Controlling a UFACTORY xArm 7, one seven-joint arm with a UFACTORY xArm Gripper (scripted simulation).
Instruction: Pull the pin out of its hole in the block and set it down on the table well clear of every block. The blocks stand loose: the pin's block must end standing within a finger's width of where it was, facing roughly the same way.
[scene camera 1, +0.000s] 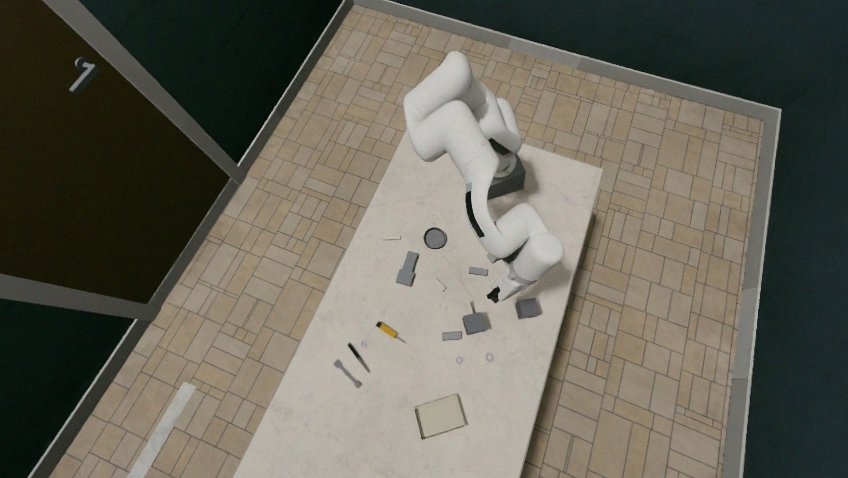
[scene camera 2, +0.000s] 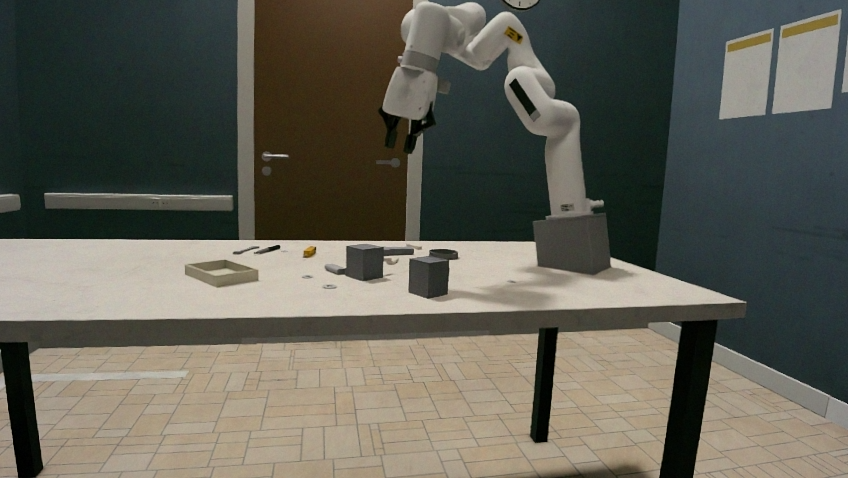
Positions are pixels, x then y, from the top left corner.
Labels:
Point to a shallow tray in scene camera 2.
At 231, 272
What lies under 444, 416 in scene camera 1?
A shallow tray.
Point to my gripper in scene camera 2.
398, 150

